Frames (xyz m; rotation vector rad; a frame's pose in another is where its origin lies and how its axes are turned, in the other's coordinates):
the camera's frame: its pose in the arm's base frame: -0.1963 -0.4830 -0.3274 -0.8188 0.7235 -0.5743
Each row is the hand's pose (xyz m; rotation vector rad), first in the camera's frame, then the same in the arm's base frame.
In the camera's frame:
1: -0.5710 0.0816 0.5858 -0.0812 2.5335 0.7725
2: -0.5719 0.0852 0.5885 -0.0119 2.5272 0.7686
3: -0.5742 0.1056 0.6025 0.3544 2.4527 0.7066
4: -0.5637 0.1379 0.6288 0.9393 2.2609 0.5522
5: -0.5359 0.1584 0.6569 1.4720 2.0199 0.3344
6: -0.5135 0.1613 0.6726 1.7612 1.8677 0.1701
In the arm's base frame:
1: -0.0933 0.2220 0.0828 -0.6936 -2.9070 0.5503
2: -0.0912 0.2258 0.0815 -0.7566 -2.9115 0.5861
3: -0.0783 0.2451 0.0724 1.0310 2.7766 -0.7850
4: -0.0460 0.2675 0.0551 1.3526 2.2571 -1.0381
5: -0.0036 0.2720 0.0423 1.6019 1.7111 -1.2622
6: 0.0228 0.2649 0.0396 1.7246 1.3825 -1.3915

